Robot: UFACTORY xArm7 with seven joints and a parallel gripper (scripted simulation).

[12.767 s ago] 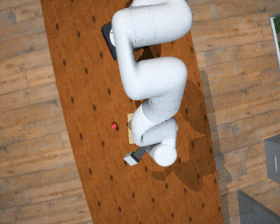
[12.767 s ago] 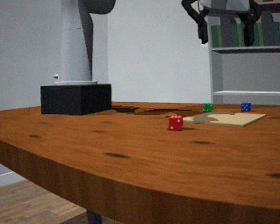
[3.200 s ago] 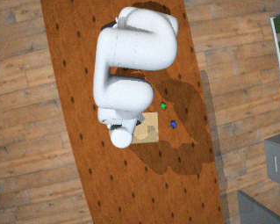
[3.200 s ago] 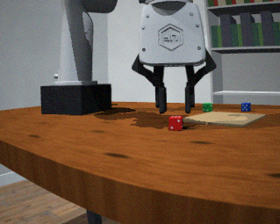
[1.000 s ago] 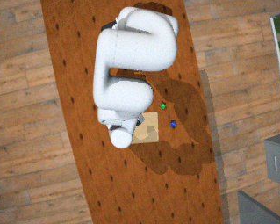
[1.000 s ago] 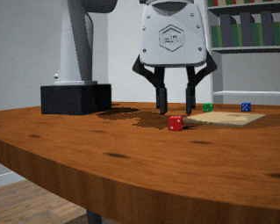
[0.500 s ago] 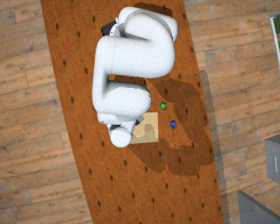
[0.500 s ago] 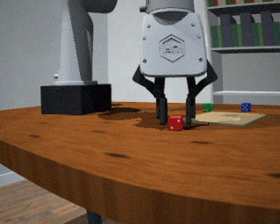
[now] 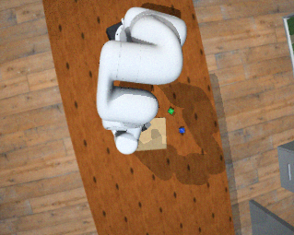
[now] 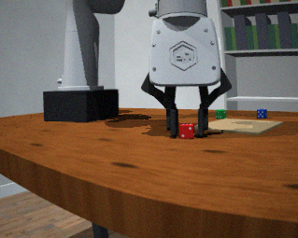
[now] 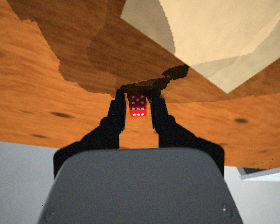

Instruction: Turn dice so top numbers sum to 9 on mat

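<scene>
My gripper is now 1 cm to the left of the red die and 1 cm above it. From my hand the other things lie so: blue die (9 cm ahead, 26 cm to the left, 1 cm below); tan mat (6 cm ahead, 12 cm to the left, 2 cm below); green die (1 cm behind, 24 cm to the left, 1 cm below).
</scene>
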